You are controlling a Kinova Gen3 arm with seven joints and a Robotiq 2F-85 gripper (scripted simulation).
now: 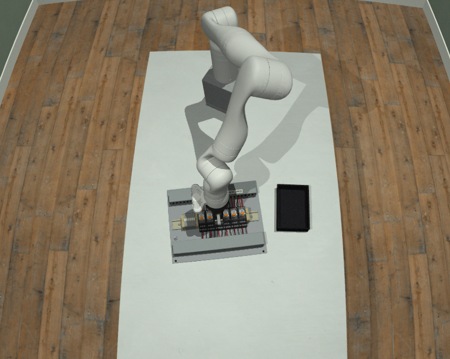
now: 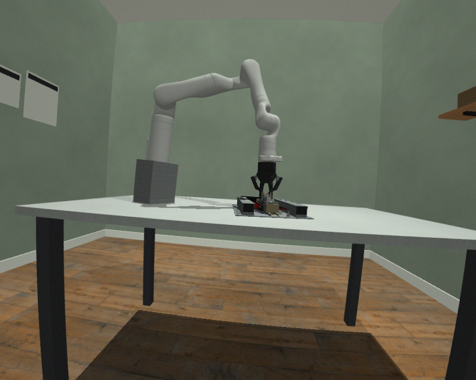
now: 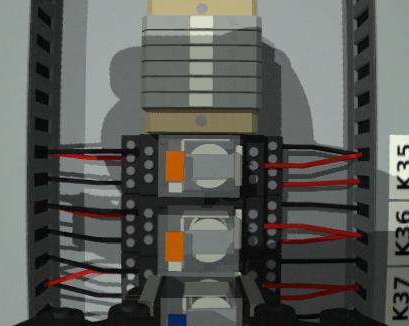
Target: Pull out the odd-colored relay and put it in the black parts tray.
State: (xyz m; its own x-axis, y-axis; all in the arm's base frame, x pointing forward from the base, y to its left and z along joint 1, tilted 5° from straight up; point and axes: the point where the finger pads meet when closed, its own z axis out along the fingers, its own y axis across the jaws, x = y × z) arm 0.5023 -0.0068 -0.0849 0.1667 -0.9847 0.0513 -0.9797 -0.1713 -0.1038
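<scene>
Now: the blue-button relay 10 mm below my hand. The rest, counted from my hand: black parts tray 260 mm to the left, 50 mm behind, 40 mm below; then grey relay panel 40 mm below, 10 mm to the right.
</scene>
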